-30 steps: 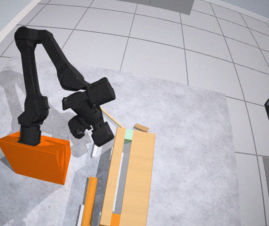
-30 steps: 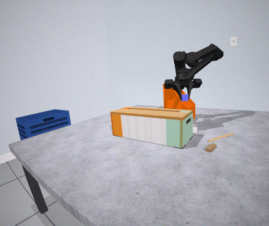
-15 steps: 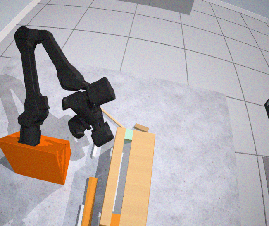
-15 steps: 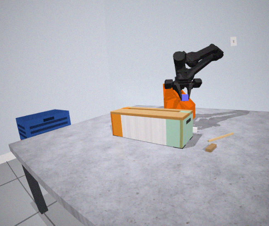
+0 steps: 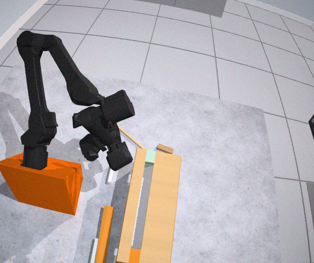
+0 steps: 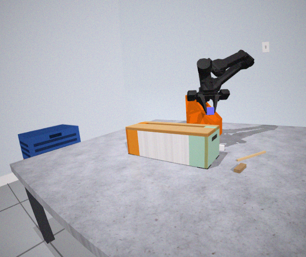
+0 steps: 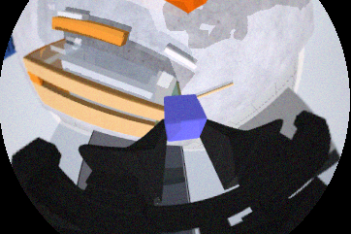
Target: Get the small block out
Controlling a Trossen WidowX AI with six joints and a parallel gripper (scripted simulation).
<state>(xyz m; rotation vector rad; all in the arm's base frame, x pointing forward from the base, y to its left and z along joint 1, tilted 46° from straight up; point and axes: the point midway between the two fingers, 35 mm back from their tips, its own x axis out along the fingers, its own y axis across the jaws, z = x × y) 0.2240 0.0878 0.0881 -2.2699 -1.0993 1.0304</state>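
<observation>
Right now my gripper tip is 10 mm past the blue block, 10 mm to the left of it and 10 mm below it. The rest, counted from my gripper tip: tan box (70 mm ahead, 140 mm to the right, 110 mm below); then thin wooden stick (10 mm ahead, 180 mm to the left, 170 mm below).
</observation>
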